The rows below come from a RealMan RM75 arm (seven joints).
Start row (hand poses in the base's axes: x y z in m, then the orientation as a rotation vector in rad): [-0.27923, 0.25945, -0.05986, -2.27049, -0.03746, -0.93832]
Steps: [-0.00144, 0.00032, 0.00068, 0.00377, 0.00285, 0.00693]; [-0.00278, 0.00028, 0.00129, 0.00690, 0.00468, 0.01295]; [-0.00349, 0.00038, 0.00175, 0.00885, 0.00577, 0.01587]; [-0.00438, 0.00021, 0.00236, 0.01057, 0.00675, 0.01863]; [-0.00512, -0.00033, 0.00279, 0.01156, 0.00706, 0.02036]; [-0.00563, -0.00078, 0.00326, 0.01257, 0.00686, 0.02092]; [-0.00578, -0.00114, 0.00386, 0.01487, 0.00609, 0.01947]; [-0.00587, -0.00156, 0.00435, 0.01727, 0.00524, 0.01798]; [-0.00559, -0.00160, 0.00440, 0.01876, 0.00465, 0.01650]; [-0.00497, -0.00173, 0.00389, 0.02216, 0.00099, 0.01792]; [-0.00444, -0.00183, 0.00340, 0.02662, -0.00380, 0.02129]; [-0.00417, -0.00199, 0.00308, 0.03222, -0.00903, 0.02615]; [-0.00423, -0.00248, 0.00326, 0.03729, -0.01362, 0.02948]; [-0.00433, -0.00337, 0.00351, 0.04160, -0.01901, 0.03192]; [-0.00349, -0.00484, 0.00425, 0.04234, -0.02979, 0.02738]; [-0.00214, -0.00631, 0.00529, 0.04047, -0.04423, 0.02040]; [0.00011, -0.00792, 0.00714, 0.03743, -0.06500, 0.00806]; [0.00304, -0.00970, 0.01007, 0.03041, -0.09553, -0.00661]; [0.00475, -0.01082, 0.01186, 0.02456, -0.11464, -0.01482]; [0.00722, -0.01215, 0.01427, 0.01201, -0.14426, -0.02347]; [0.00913, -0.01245, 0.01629, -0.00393, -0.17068, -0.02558]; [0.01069, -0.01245, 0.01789, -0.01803, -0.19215, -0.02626]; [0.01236, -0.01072, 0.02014, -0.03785, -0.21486, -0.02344]
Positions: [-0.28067, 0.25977, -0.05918, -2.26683, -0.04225, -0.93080]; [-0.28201, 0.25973, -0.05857, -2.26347, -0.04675, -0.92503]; [-0.28272, 0.25983, -0.05811, -2.26153, -0.04864, -0.92193]; [-0.28361, 0.25966, -0.05750, -2.25979, -0.05050, -0.91908]; [-0.28435, 0.25912, -0.05707, -2.25863, -0.05184, -0.91766]; [-0.28486, 0.25867, -0.05660, -2.25749, -0.05207, -0.91741]; [-0.28501, 0.25831, -0.05600, -2.25536, -0.04968, -0.91863]; [-0.28510, 0.25789, -0.05551, -2.25310, -0.04723, -0.91994]; [-0.28482, 0.25785, -0.05546, -2.25180, -0.04511, -0.92112]; [-0.28420, 0.25772, -0.05597, -2.24669, -0.04668, -0.92392]; [-0.28367, 0.25762, -0.05646, -2.23966, -0.05042, -0.92678]; [-0.28340, 0.25746, -0.05678, -2.23104, -0.05547, -0.92914]; [-0.28346, 0.25697, -0.05660, -2.22354, -0.05877, -0.93166]; [-0.28356, 0.25608, -0.05635, -2.21656, -0.06178, -0.93565]; [-0.28272, 0.25461, -0.05561, -2.21185, -0.06102, -0.94996]; [-0.28137, 0.25314, -0.05457, -2.20825, -0.06036, -0.97010]; [-0.27912, 0.25153, -0.05272, -2.20365, -0.05700, -1.00034]; [-0.27619, 0.24975, -0.04979, -2.19798, -0.05715, -1.04347]; [-0.27448, 0.24863, -0.04800, -2.19526, -0.05903, -1.07026]; [-0.27201, 0.24730, -0.04559, -2.19295, -0.06823, -1.11041]; [-0.27010, 0.24700, -0.04357, -2.19362, -0.08514, -1.14434]; [-0.26854, 0.24700, -0.04197, -2.19467, -0.10070, -1.17166]; [-0.26687, 0.24873, -0.03972, -2.19914, -0.12372, -1.19979]
